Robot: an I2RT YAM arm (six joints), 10 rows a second.
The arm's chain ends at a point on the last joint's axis. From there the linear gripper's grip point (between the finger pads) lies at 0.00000 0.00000 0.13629 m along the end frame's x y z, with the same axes.
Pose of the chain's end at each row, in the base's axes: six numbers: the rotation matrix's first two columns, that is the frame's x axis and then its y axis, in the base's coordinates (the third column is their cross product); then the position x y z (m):
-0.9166, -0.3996, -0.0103, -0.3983, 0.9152, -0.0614, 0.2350, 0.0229, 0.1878
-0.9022, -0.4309, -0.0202, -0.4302, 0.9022, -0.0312, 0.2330, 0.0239, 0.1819
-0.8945, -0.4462, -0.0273, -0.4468, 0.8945, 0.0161, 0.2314, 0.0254, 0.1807
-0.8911, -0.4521, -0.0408, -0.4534, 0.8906, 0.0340, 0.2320, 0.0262, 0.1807
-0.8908, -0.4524, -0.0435, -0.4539, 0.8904, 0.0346, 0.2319, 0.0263, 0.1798
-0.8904, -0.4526, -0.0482, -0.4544, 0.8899, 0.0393, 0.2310, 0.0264, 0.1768
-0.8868, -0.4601, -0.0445, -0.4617, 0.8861, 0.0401, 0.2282, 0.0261, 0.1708
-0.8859, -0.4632, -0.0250, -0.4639, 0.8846, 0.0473, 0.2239, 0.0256, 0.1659
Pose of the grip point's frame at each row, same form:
-0.9166, -0.3996, -0.0103, -0.3983, 0.9152, -0.0614, 0.2396, 0.0158, 0.0518
-0.9022, -0.4309, -0.0202, -0.4302, 0.9022, -0.0312, 0.2373, 0.0212, 0.0457
-0.8945, -0.4462, -0.0273, -0.4468, 0.8945, 0.0161, 0.2337, 0.0290, 0.0445
-0.8911, -0.4521, -0.0408, -0.4534, 0.8906, 0.0340, 0.2349, 0.0329, 0.0446
-0.8908, -0.4524, -0.0435, -0.4539, 0.8904, 0.0346, 0.2350, 0.0332, 0.0437
-0.8904, -0.4526, -0.0482, -0.4544, 0.8899, 0.0393, 0.2344, 0.0342, 0.0408
-0.8868, -0.4601, -0.0445, -0.4617, 0.8861, 0.0401, 0.2311, 0.0337, 0.0348
-0.8859, -0.4632, -0.0250, -0.4639, 0.8846, 0.0473, 0.2239, 0.0329, 0.0298

